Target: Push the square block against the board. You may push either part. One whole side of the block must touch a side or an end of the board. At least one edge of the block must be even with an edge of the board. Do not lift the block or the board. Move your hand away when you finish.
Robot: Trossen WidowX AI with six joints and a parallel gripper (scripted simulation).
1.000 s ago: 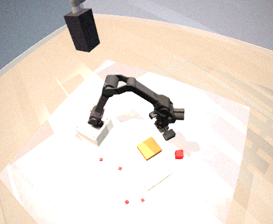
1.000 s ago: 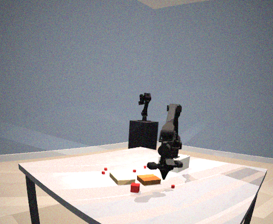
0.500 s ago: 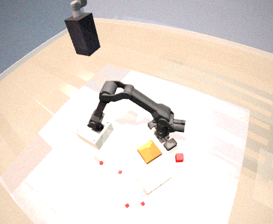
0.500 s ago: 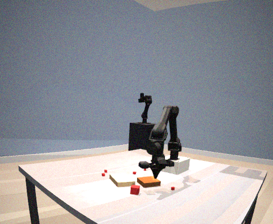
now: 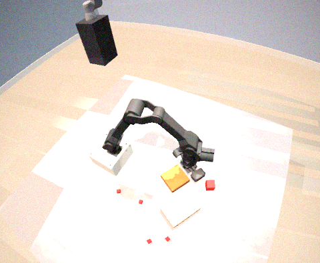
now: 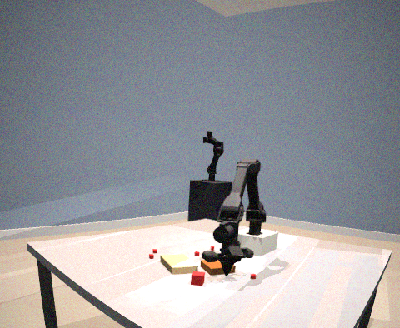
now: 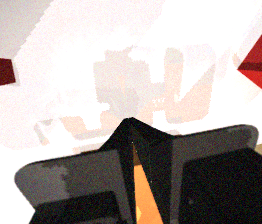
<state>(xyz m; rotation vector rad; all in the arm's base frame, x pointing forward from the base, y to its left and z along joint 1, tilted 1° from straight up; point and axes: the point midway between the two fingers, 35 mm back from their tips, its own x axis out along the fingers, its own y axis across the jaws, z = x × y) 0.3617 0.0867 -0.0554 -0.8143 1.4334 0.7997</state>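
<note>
My gripper tip is now 4 cm past the orange square block, 7 cm to the left of it and 1 cm below it. From my gripper tip the other things lie so: pale cream board 5 cm ahead, 19 cm to the right, 1 cm above; then red cube 13 cm ahead, 3 cm to the right, 2 cm above.
</note>
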